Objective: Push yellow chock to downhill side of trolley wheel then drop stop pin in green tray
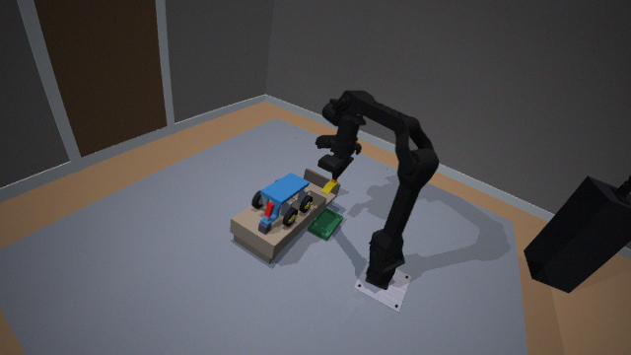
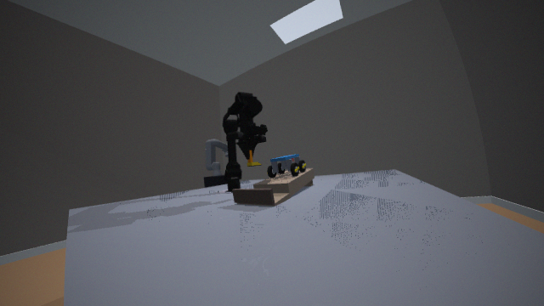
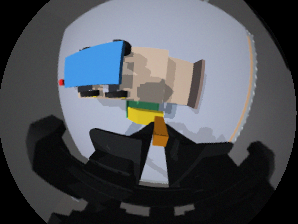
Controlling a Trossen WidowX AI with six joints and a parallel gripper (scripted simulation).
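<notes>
My gripper tip is now 24 cm to the right of the red-headed stop pin, 10 cm short of it and 3 cm above it. Also, from my gripper tip: green tray: 16 cm below, 5 cm to the left, 2 cm behind; blue trolley: 14 cm to the left, 11 cm ahead, 4 cm below; yellow chock: 2 cm to the left, 1 cm below.
</notes>
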